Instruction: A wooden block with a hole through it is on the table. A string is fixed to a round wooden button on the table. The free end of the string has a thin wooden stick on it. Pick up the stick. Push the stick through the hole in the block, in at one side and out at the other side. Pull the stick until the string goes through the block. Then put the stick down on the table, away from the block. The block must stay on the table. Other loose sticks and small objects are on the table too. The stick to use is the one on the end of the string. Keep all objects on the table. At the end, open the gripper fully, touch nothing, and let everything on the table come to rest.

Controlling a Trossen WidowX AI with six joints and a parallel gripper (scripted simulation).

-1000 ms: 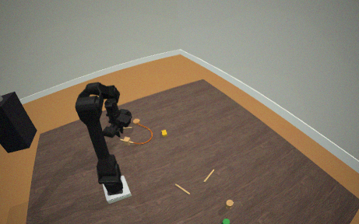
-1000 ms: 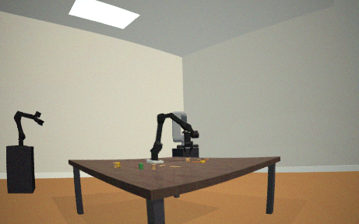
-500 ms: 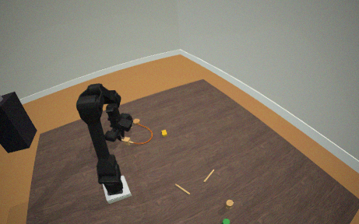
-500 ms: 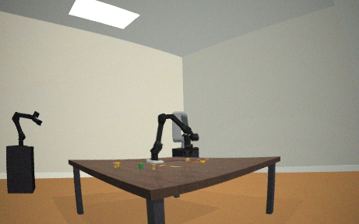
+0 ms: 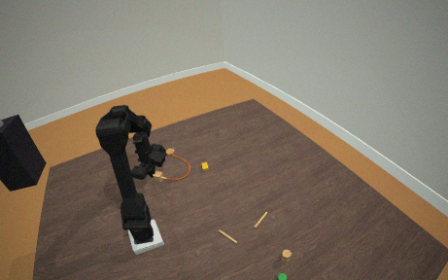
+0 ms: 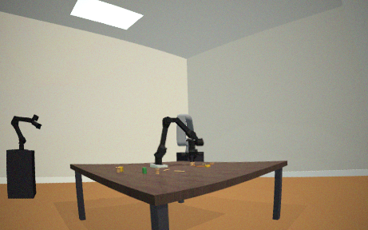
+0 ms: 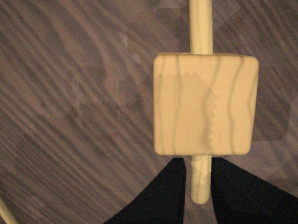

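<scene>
The wooden block is 20 mm to the right of my gripper tip and 20 mm ahead of it. Also, from my gripper tip: wooden cylinder (510 mm to the right, 340 mm ahead); yellow block (220 mm ahead, 20 mm to the right); round wooden button (140 mm to the left, 100 mm ahead).
</scene>
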